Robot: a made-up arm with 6 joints.
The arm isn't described. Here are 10 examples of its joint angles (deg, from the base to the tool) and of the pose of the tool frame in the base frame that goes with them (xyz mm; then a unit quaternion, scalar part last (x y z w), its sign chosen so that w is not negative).
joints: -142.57 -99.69 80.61 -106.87 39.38 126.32
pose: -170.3 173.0 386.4 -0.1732 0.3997 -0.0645 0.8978
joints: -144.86 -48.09 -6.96 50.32 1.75 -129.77
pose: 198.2 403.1 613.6 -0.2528 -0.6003 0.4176 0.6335
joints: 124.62 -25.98 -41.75 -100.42 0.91 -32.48
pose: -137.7 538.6 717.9 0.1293 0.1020 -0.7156 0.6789
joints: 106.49 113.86 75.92 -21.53 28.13 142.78
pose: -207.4 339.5 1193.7 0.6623 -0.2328 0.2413 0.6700
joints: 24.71 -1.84 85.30 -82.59 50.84 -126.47
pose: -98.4 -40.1 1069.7 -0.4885 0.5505 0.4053 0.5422
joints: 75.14 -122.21 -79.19 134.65 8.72 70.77
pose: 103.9 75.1 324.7 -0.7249 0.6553 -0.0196 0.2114
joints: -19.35 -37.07 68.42 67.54 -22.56 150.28
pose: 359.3 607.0 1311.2 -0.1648 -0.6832 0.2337 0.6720
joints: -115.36 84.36 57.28 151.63 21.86 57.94
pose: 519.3 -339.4 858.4 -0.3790 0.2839 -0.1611 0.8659
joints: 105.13 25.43 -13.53 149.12 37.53 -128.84
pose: -290.1 749.3 1544.8 0.2365 0.9614 -0.0989 0.0995
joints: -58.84 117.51 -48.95 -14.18 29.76 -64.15
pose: 575.5 -251.1 1550.7 -0.3294 -0.9102 -0.1692 0.1855
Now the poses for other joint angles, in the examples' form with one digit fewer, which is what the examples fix.
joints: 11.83 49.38 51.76 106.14 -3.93 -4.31
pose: 99 533 1169 0.896 0.418 -0.112 0.097
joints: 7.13 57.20 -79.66 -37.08 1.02 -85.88
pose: 858 49 1088 0.087 -0.452 -0.594 0.659
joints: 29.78 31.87 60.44 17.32 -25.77 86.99
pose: 310 434 751 0.575 0.606 -0.383 0.394
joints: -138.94 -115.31 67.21 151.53 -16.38 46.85
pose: -464 -26 806 0.279 -0.432 -0.854 0.079
